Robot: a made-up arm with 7 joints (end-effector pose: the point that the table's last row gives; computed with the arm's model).
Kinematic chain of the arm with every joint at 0, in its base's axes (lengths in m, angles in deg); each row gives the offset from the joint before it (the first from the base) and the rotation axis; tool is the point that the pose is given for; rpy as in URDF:
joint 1: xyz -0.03 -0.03 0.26 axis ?
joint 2: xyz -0.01 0 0.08 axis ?
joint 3: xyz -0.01 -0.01 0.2 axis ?
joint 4: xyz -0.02 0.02 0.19 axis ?
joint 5: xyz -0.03 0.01 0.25 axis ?
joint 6: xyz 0.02 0 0.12 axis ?
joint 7: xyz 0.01 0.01 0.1 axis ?
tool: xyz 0.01 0.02 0.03 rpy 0 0 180
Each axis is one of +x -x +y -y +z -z.
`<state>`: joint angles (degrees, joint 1 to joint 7).
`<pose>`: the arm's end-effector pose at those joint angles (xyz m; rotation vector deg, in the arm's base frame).
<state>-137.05 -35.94 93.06 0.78 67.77 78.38 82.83</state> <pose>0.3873 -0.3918 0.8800 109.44 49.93 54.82</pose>
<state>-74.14 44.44 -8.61 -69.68 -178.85 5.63 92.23</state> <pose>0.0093 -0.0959 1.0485 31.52 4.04 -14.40</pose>
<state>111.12 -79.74 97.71 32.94 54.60 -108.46 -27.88</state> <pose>0.0909 0.6610 0.5741 4.22 33.41 -51.99</pose>
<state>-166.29 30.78 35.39 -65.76 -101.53 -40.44 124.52</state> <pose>-0.0342 -0.2824 1.0402 -15.68 31.76 -48.21</pose>
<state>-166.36 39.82 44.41 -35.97 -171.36 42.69 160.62</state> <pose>-0.3259 -0.2824 1.0274 51.37 24.36 -25.81</pose>
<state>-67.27 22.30 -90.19 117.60 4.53 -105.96 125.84</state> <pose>-0.3185 0.1842 0.6800 -3.30 -27.68 -142.34</pose>
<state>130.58 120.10 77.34 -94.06 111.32 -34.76 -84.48</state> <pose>0.1253 -0.5971 0.1897 104.48 46.87 36.32</pose>
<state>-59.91 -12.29 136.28 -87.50 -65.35 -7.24 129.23</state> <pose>-0.1567 0.3836 0.8165 -83.90 -3.13 30.48</pose>
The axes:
joint 1: -z
joint 2: +y
joint 3: -z
joint 4: +y
joint 5: -z
joint 6: +y
joint 7: -z

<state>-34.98 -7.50 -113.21 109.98 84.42 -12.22 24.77</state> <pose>-0.4558 0.1629 0.5340 93.34 -92.94 -80.46</pose>
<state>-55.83 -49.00 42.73 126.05 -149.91 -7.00 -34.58</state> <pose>0.2534 -0.1239 0.6599 10.76 96.10 44.11</pose>
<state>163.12 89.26 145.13 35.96 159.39 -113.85 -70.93</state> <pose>-0.6431 -0.0403 0.5153 -21.24 81.23 56.90</pose>
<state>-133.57 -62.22 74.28 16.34 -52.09 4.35 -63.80</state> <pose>0.5422 -0.5231 0.8197 26.11 48.81 5.30</pose>
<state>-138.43 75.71 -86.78 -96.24 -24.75 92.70 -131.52</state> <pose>-0.0562 0.5394 0.5773 -56.99 48.63 157.34</pose>
